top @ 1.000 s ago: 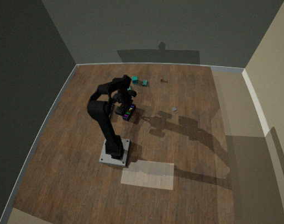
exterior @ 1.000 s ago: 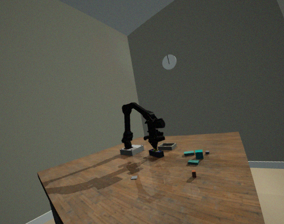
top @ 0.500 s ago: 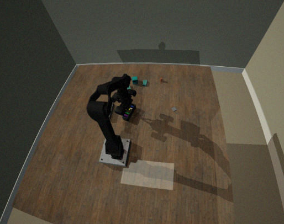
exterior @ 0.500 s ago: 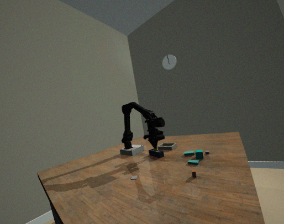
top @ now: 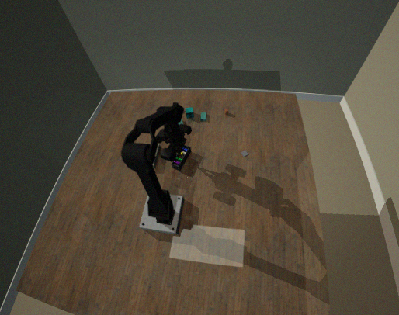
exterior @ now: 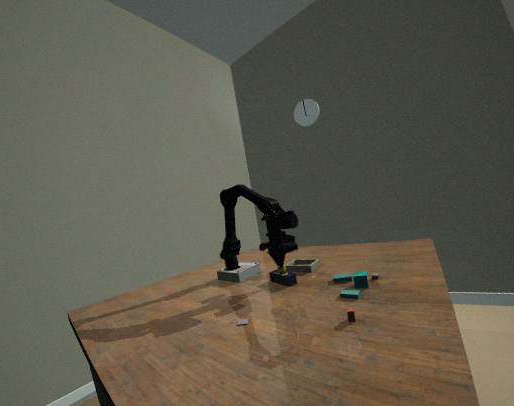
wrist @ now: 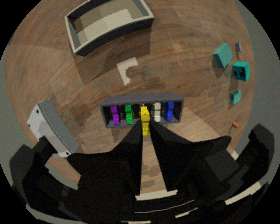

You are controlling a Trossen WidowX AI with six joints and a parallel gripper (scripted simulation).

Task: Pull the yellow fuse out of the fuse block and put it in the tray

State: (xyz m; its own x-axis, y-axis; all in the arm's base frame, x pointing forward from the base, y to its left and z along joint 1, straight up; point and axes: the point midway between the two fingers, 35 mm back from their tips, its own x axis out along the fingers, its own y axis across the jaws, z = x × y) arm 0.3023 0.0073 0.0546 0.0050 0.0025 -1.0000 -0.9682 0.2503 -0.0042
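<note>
Now: gripper tip 10 mm past the grey tray, 180 mm to the right of it and 60 mm above it. From my gripper tip the other things lie so: red-brown block (340 mm ahead, 190 mm to the right, 50 mm below); flat grey tile (70 mm ahead, 300 mm to the right, 60 mm below); yellow fuse (10 mm below).
</note>
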